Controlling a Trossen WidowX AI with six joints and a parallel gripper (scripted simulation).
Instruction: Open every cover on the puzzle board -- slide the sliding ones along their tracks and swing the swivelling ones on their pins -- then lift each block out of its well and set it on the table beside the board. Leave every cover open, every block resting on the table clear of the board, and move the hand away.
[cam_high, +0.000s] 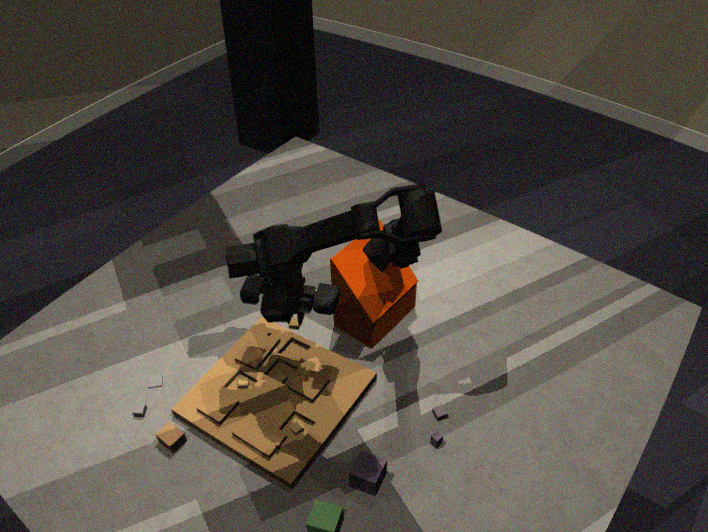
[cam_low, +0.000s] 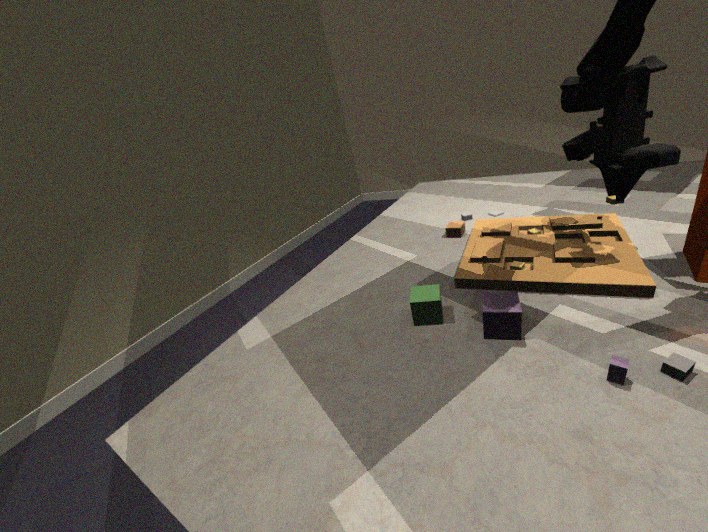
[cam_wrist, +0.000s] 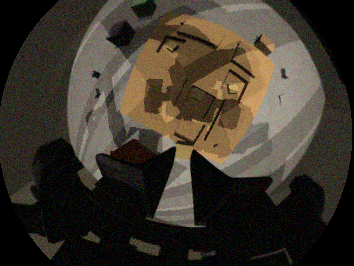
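My gripper tip is now 13 cm short of the tan puzzle board, 1 cm to the right of it and 8 cm above it. From my gripper tip the other things lie so: small purple block: 4 cm ahead, 35 cm to the left, 8 cm below; then brown cube: 31 cm ahead, 8 cm to the right, 8 cm below; then purple cube: 18 cm ahead, 28 cm to the left, 7 cm below.
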